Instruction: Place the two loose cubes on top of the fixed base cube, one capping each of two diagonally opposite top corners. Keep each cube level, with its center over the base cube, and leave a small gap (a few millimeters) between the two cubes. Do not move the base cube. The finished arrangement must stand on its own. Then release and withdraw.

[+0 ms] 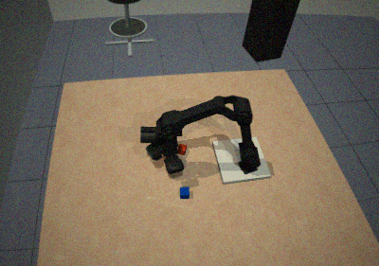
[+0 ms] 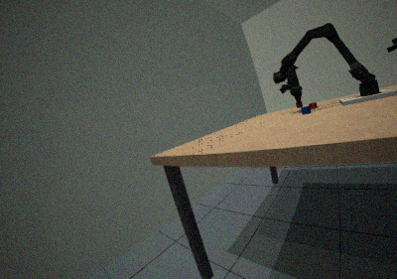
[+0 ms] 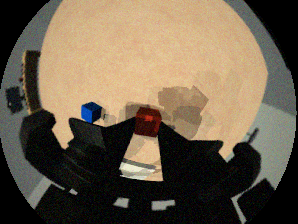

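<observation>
Now: gripper tip 140 mm to the right of the blue base cube, 30 mm above it and 20 mm past it.
</observation>
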